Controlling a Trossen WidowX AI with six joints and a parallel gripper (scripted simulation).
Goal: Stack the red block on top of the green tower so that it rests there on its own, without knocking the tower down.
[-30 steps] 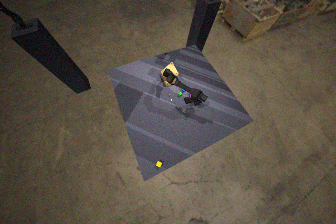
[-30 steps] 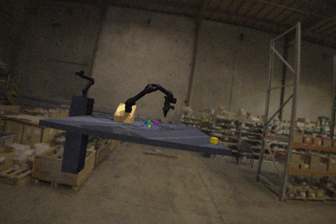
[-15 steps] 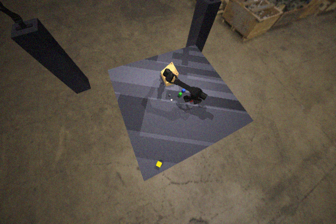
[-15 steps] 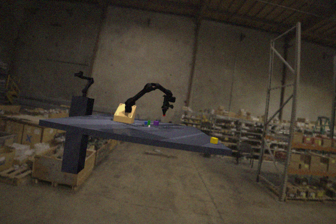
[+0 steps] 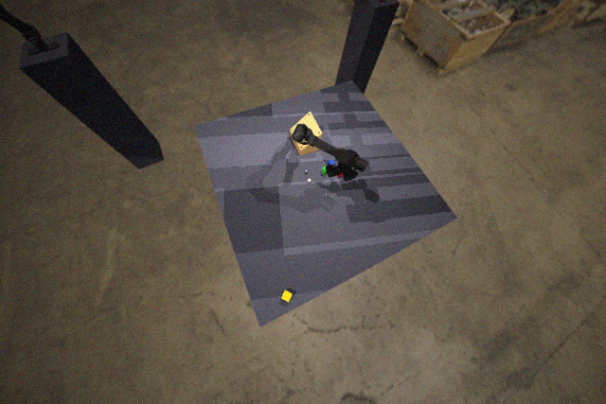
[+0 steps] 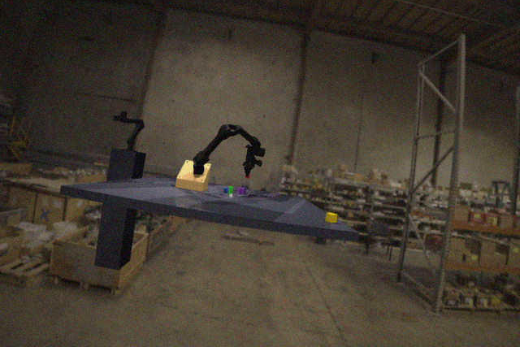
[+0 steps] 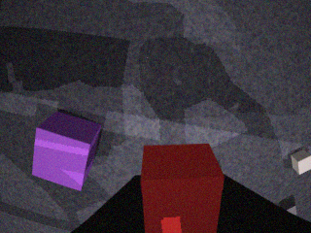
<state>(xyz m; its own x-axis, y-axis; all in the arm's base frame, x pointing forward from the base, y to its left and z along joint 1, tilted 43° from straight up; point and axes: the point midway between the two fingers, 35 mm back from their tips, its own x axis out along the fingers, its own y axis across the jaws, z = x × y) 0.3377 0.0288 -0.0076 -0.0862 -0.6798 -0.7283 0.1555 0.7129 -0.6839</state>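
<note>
The blue block is 140 mm behind my gripper tip, 120 mm below it and 50 mm to the left of it. Also, from my gripper tip: red block right at my gripper tip; then yellow block 550 mm to the right, 420 mm ahead, 120 mm below; then purple block 110 mm below, 90 mm to the left, 20 mm behind.
</note>
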